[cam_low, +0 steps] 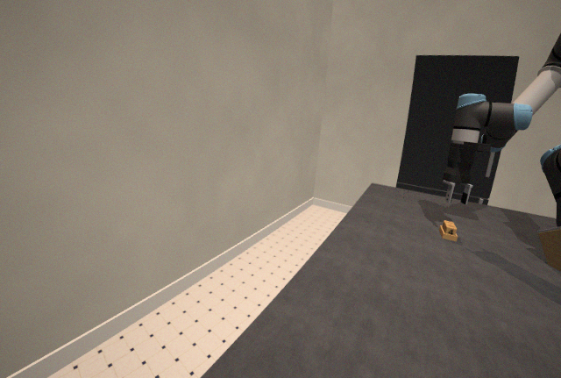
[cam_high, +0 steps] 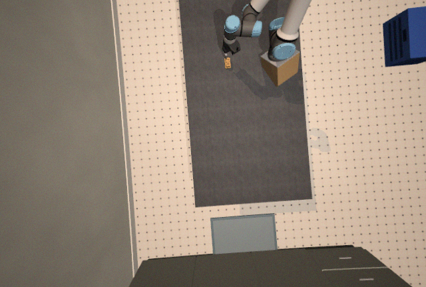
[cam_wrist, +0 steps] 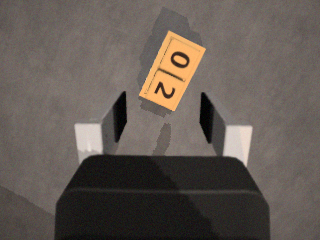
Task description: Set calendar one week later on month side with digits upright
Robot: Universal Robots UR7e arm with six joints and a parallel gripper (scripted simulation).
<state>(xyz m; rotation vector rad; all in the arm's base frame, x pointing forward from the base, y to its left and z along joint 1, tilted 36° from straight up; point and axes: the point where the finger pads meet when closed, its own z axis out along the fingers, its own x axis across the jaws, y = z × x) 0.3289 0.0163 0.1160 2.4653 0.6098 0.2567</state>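
My hand is 10 cm above the number cube.
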